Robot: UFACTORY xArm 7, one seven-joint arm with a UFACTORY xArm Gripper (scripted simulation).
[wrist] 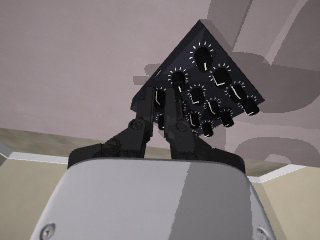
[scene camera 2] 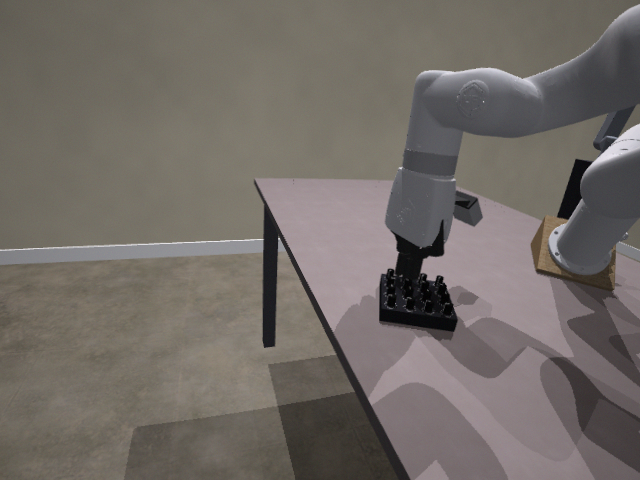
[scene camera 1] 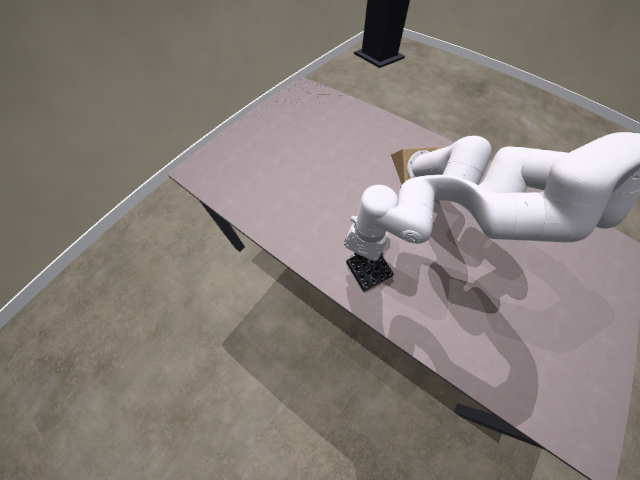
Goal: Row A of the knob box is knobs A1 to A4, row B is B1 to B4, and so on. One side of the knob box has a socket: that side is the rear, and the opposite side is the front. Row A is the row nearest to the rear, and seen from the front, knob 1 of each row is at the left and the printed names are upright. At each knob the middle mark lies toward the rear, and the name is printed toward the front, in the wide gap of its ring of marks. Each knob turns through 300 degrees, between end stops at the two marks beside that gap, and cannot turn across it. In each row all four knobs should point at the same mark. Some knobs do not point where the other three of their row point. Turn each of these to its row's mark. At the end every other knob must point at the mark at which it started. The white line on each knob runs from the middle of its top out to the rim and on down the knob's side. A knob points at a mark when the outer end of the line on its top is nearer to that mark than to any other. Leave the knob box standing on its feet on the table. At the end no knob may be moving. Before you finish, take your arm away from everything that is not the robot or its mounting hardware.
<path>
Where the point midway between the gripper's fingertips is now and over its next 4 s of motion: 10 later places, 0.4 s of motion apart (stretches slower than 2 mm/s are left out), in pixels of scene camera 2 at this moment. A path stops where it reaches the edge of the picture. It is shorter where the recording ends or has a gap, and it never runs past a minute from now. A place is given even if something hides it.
My gripper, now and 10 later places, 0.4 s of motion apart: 406, 276; 408, 269; 410, 257; 410, 254; 411, 252; 412, 249; 412, 246; 412, 246; 412, 249; 410, 256; 409, 264
</path>
